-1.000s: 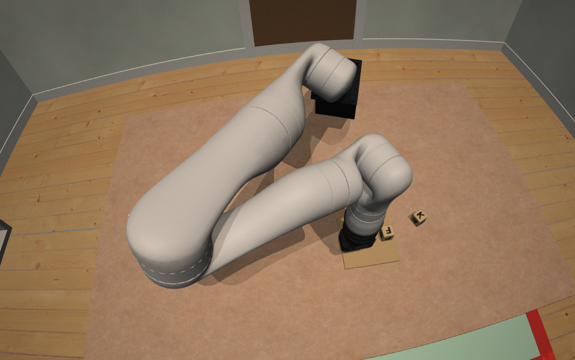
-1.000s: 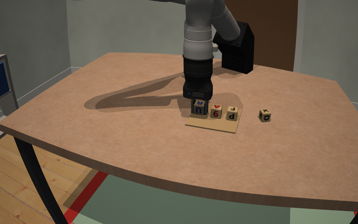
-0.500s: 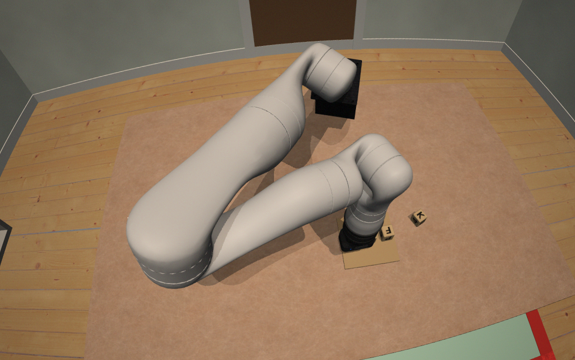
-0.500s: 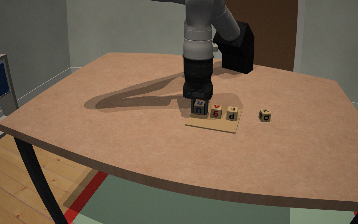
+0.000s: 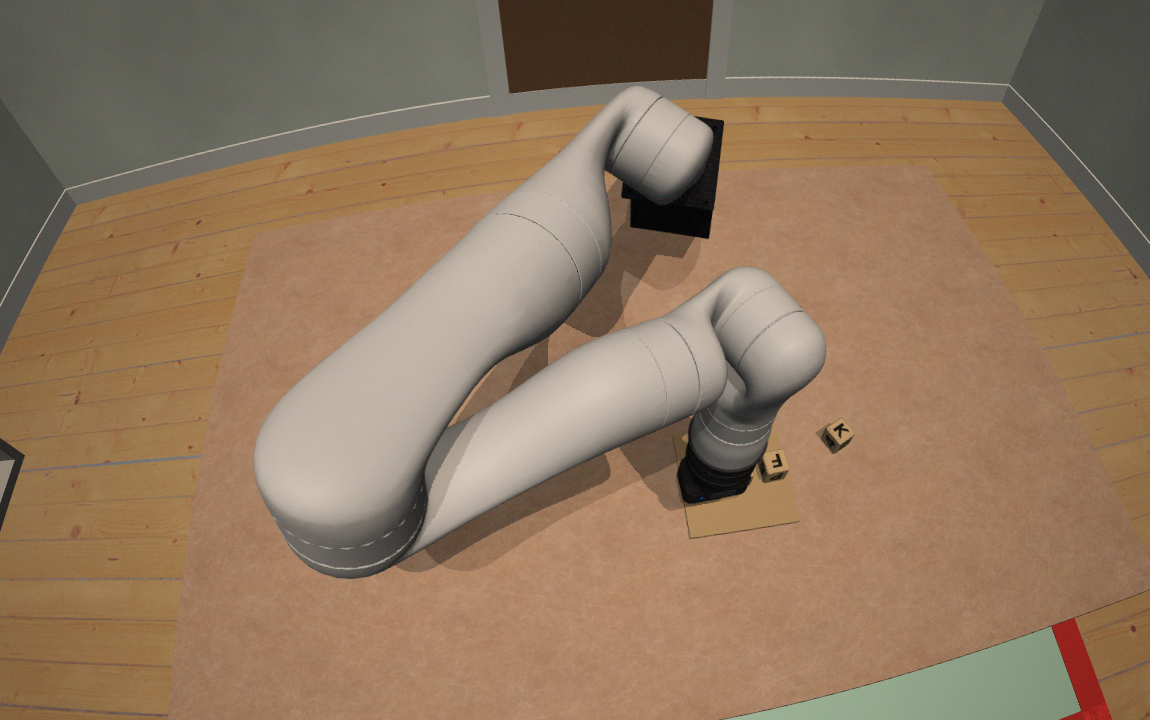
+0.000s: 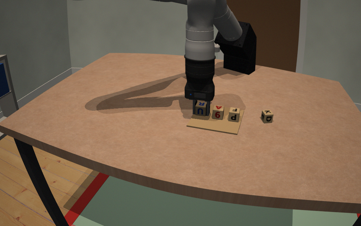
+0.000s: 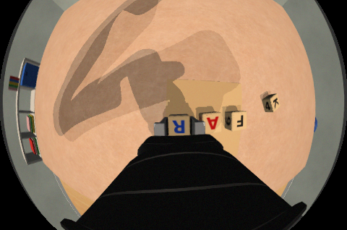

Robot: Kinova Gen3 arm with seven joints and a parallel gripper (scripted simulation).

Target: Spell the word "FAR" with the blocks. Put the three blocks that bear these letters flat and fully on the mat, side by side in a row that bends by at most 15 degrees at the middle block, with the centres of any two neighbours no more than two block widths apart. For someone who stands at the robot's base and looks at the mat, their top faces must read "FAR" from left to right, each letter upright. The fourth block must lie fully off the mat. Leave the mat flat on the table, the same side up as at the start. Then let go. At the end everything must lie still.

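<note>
The R block is right at my hand. From my hand the other things lie so: F block 100 mm to the left, 10 mm below; then tan mat 50 mm to the left, 20 mm below; then K block 30 mm behind, 200 mm to the left, 10 mm below.
</note>
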